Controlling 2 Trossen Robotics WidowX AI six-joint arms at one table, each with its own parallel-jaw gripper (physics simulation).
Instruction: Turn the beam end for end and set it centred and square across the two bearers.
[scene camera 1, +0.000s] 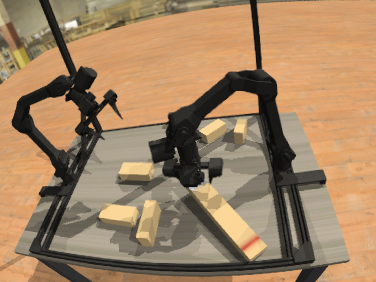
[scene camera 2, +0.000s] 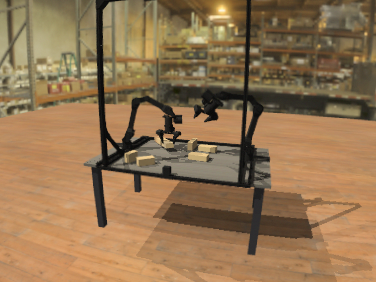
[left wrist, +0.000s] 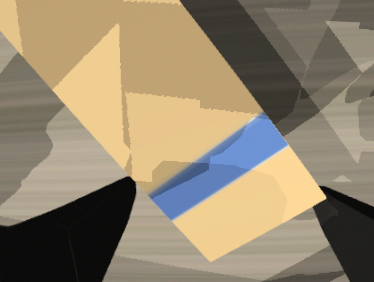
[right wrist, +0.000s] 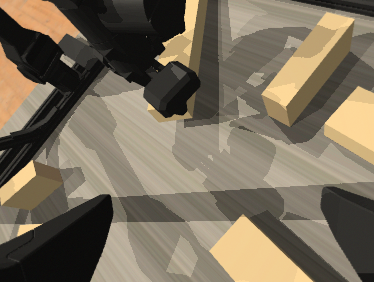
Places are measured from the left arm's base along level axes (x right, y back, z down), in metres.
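Pixels of known places: left gripper, fingertip midpoint: (scene camera 2: 168, 143) (left wrist: 224, 190); right gripper, fingertip midpoint: (scene camera 1: 113, 129) (scene camera 2: 198, 120) (right wrist: 214, 200); left arm's base, origin of the base link: (scene camera 1: 282, 165) (scene camera 2: 127, 148) (right wrist: 70, 82); right arm's base, origin of the base link: (scene camera 1: 69, 179) (scene camera 2: 248, 159).
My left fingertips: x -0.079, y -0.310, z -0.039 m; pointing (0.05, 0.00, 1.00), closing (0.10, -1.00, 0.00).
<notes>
For each thing: its middle in the pictures, then the offset to it from my left fingertips. Level surfaces: height alone.
- long pale wooden beam, body centre: (right wrist: 183, 37) (scene camera 1: 222, 215) (scene camera 2: 163, 141) dx -0.122, dy +0.084, dz +0.023 m
- further block, body centre: (right wrist: 270, 276) (scene camera 1: 136, 171) (scene camera 2: 198, 156) dx +0.110, dy -0.263, dz +0.040 m
- table, its level: dz +0.058 m
The long pale wooden beam (scene camera 1: 227, 215) (left wrist: 160, 135) (right wrist: 195, 30) lies slanted on the table, its red-banded end near the front edge and its blue-banded end toward the middle. My left gripper (scene camera 1: 194, 182) (scene camera 2: 168, 141) (left wrist: 224, 190) is open over the blue-banded end, a fingertip on either side of it. My right gripper (scene camera 1: 112, 128) (scene camera 2: 204, 118) (right wrist: 214, 200) is open and empty, raised above the table. Which shorter blocks are the bearers I cannot tell. One block (scene camera 1: 148, 222) (right wrist: 312, 65) stands left of the beam in scene camera 1, close beside another block (scene camera 1: 118, 215) (right wrist: 355, 125).
A further block (scene camera 1: 136, 171) (scene camera 2: 198, 156) (right wrist: 260, 255) lies left of my left gripper in scene camera 1. Two more, one block (scene camera 1: 213, 131) (scene camera 2: 146, 160) and another block (scene camera 1: 240, 131) (scene camera 2: 130, 156), lie at the back right there. Black rails frame the table (scene camera 1: 330, 240).
</notes>
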